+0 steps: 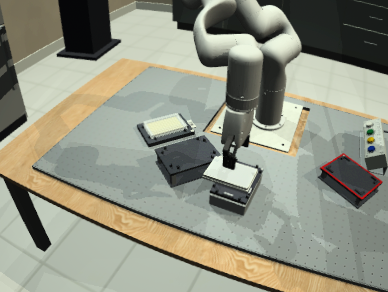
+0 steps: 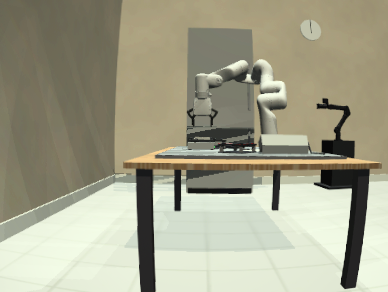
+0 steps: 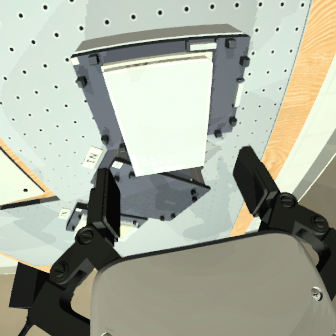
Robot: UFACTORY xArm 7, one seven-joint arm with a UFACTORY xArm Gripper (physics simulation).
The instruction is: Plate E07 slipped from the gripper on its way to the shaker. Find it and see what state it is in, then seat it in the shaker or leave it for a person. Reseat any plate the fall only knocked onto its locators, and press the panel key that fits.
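Frame: origin at the arm's base, x left, y back, z up, level; millimetres.
Where they show: gripper, fingertip midpoint: [image 1: 235, 156] [image 2: 202, 126] [image 3: 176, 169]; arm's base, link origin: [image 1: 267, 119].
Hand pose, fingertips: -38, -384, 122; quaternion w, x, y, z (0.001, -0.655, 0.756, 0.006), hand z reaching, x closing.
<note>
Each offset is from my fingertips to the top centre of the thing, as dx, dy, dz. "spot": to the spot under its first point. Level surfaces: height alone.
A white lidded plate {-9, +2, -57} [image 1: 230, 174] [image 3: 162, 115] lies on a grey-based block with a dark deck {spot: +5, -77, -96} [image 1: 227, 203] [image 3: 225, 102]. It sits off the deck's middle and overhangs the edge toward a raised dark stand [image 1: 187, 156] [image 3: 160, 197]. Its label cannot be read, and whether it lies level is unclear. Corner pegs show around the deck. My gripper [image 1: 237, 153] [image 2: 202, 125] [image 3: 176, 169] is wide open above the plate, touching nothing visible, with nothing between its fingers. A key panel {+431, +327, -43} [image 1: 373, 145] has white, green, yellow and blue keys.
A pale plate {-282, +201, -95} [image 1: 164, 125] sits in a low dark nest {spot: -308, +117, -112} [image 1: 147, 140] behind the raised stand. A dark stand with a red-rimmed top {dz -87} [image 1: 352, 176] stands at the right, near the key panel. The arm's white base plate [image 1: 285, 140] is at the back.
</note>
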